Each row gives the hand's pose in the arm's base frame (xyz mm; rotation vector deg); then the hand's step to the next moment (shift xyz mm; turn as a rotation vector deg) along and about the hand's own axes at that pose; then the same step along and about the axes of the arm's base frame.
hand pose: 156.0 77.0 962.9 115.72 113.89 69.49
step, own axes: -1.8 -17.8 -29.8 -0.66 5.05 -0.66
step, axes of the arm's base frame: -30.9 -12.5 10.0 3.87 -1.73 2.90
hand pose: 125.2 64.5 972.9 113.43 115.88 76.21
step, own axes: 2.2 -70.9 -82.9 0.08 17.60 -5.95
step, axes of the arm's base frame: -103.5 -31.5 14.4 11.03 -6.03 13.68
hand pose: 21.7 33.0 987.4 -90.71 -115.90 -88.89
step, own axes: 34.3 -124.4 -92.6 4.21 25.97 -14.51
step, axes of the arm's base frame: -153.5 -38.6 -12.8 11.92 -10.69 25.42
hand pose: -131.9 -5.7 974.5 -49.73 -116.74 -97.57
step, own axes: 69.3 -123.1 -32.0 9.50 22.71 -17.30
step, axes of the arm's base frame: -135.7 -26.2 -43.4 5.50 -12.47 26.83
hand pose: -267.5 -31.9 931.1 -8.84 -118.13 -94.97
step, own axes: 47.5 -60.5 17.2 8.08 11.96 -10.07
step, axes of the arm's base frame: -69.7 -9.3 -35.5 0.49 -8.12 15.61
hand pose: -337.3 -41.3 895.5 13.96 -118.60 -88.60
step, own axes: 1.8 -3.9 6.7 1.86 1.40 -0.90
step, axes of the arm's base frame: -5.6 3.5 -4.4 -0.85 -1.13 2.06
